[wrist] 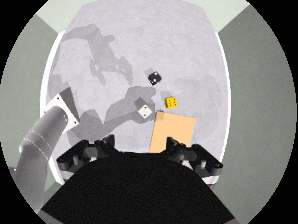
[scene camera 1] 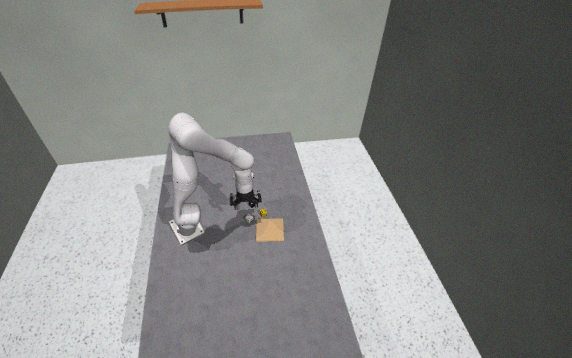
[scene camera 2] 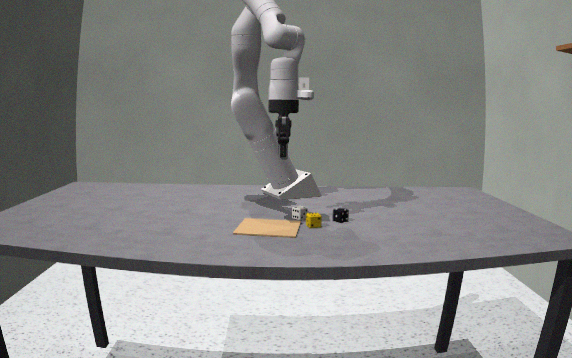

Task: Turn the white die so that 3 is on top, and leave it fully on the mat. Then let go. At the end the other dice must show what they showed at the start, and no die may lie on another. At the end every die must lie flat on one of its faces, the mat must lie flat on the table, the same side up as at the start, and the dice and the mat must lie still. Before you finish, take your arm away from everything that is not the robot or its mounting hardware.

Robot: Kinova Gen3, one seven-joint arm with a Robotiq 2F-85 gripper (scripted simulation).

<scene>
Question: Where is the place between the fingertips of my gripper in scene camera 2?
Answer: At 282, 157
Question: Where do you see a tan mat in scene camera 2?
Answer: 254, 227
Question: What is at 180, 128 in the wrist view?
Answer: A tan mat.
</scene>
